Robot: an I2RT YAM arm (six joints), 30 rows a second.
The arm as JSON. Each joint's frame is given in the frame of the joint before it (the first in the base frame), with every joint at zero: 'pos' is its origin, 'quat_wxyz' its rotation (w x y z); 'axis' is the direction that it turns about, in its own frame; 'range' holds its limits. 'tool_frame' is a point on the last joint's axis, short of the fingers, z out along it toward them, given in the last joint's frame.
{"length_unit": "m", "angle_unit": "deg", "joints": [
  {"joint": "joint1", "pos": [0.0, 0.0, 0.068], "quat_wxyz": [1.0, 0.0, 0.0, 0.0], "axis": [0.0, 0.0, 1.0], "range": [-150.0, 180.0]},
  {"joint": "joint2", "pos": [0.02, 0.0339, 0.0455], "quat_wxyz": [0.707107, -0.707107, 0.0, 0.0], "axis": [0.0, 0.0, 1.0], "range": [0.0, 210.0]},
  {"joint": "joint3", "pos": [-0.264, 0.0, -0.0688], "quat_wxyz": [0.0, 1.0, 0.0, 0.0], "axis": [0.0, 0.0, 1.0], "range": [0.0, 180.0]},
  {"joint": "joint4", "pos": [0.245, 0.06, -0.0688], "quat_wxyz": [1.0, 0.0, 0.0, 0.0], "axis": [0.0, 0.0, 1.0], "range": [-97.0, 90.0]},
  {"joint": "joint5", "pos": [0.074, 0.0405, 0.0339], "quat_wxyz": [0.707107, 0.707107, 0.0, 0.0], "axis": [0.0, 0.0, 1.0], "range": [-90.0, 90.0]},
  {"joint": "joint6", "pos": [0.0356, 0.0, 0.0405], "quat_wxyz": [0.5, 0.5, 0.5, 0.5], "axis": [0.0, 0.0, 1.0], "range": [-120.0, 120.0]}
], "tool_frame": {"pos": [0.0, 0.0, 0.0], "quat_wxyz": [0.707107, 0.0, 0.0, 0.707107]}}
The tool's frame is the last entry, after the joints.
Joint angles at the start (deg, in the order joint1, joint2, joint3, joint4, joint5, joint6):
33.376, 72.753, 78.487, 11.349, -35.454, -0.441
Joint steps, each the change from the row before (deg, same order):
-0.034, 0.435, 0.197, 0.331, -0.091, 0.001
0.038, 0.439, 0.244, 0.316, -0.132, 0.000
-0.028, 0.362, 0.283, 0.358, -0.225, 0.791
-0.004, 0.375, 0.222, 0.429, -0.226, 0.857
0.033, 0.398, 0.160, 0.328, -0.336, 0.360
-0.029, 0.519, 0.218, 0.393, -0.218, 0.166
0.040, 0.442, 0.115, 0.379, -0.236, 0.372
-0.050, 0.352, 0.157, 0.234, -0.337, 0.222
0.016, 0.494, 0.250, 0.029, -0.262, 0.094
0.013, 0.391, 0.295, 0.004, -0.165, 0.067
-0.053, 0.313, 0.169, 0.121, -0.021, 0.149
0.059, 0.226, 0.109, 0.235, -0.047, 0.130
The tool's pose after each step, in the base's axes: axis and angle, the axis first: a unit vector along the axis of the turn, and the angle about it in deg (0 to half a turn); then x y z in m. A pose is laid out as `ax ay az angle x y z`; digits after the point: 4 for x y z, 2 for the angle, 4 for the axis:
-0.5471 0.6433 0.5355 93.74 0.2227 0.1713 0.4798
-0.5484 0.6414 0.5365 93.73 0.2243 0.1726 0.4798
-0.5441 0.6401 0.5424 94.03 0.2255 0.1734 0.4804
-0.5395 0.6387 0.5487 94.39 0.2269 0.1744 0.4806
-0.5389 0.6361 0.5522 94.72 0.2283 0.1758 0.4803
-0.5391 0.6346 0.5538 94.84 0.2305 0.1772 0.4797
-0.5378 0.6329 0.5569 95.16 0.2322 0.1787 0.4789
-0.5379 0.6310 0.5589 95.41 0.2337 0.1796 0.4786
-0.5380 0.6303 0.5597 95.79 0.2357 0.1811 0.4777
-0.5382 0.6296 0.5603 96.01 0.2372 0.1823 0.4775
-0.5369 0.6302 0.5609 96.09 0.2387 0.1830 0.4772
-0.5367 0.6291 0.5623 96.13 0.2394 0.1838 0.4771

